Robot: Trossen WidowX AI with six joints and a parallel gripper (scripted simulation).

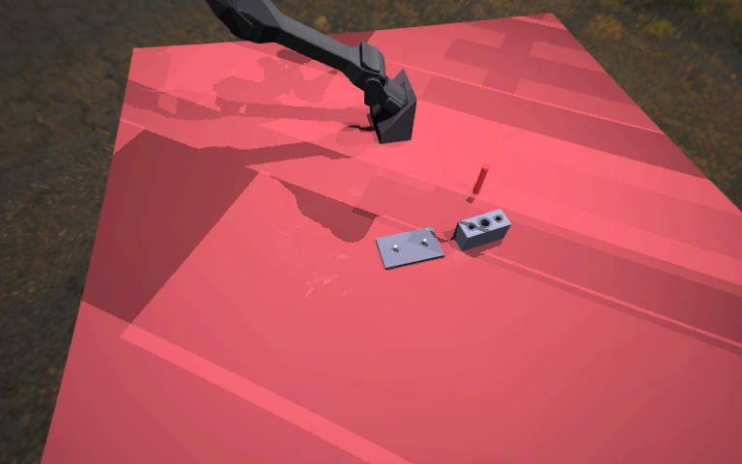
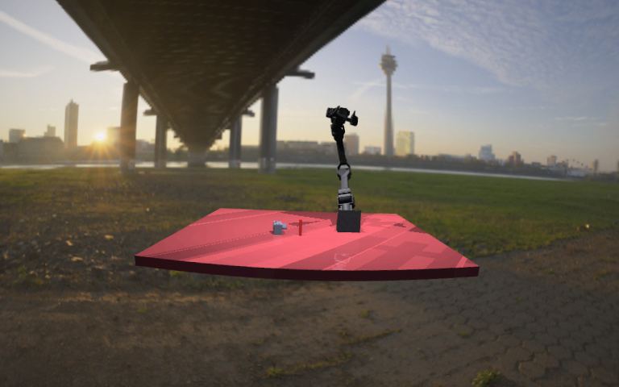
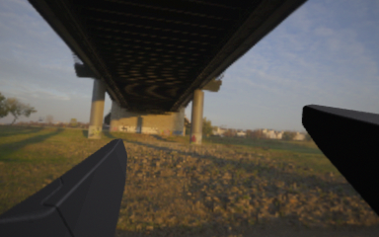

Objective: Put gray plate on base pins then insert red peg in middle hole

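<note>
Now: gripper tip 62 cm above the gray plate, 32 cm short of it and 23 cm to the right of it. Round my gripper tip: dark base (65 cm below, 34 cm ahead, 9 cm to the left); then red peg (62 cm below, 26 cm to the left, 21 cm ahead).
</note>
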